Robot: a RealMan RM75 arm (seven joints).
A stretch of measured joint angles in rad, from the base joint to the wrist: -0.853 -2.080 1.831 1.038 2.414 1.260 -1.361; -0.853 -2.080 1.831 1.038 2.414 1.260 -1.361; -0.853 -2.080 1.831 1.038 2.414 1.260 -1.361; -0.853 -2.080 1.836 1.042 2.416 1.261 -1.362; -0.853 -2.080 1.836 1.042 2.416 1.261 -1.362; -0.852 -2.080 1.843 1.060 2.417 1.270 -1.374; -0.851 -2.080 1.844 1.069 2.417 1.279 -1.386; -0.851 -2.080 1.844 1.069 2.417 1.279 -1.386; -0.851 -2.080 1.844 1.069 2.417 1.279 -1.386; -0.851 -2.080 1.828 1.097 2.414 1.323 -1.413; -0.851 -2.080 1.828 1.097 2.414 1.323 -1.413; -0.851 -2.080 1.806 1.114 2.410 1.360 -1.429; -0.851 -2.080 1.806 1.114 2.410 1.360 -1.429; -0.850 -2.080 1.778 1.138 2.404 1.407 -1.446
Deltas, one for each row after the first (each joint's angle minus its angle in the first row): 0.000 0.000 0.000 0.000 0.000 0.000 0.000; 0.000 0.000 0.000 0.000 0.000 0.000 0.000; 0.000 0.000 0.005 0.004 0.002 0.001 -0.001; 0.000 0.000 0.005 0.004 0.002 0.001 -0.001; 0.001 0.000 0.012 0.022 0.003 0.010 -0.013; 0.002 0.000 0.013 0.031 0.003 0.019 -0.025; 0.002 0.000 0.013 0.031 0.003 0.019 -0.025; 0.002 0.000 0.013 0.031 0.003 0.019 -0.025; 0.002 0.000 -0.003 0.059 0.000 0.063 -0.052; 0.002 0.000 -0.003 0.059 0.000 0.063 -0.052; 0.002 0.000 -0.025 0.076 -0.004 0.100 -0.068; 0.002 0.000 -0.025 0.076 -0.004 0.100 -0.068; 0.003 0.000 -0.053 0.100 -0.010 0.147 -0.085
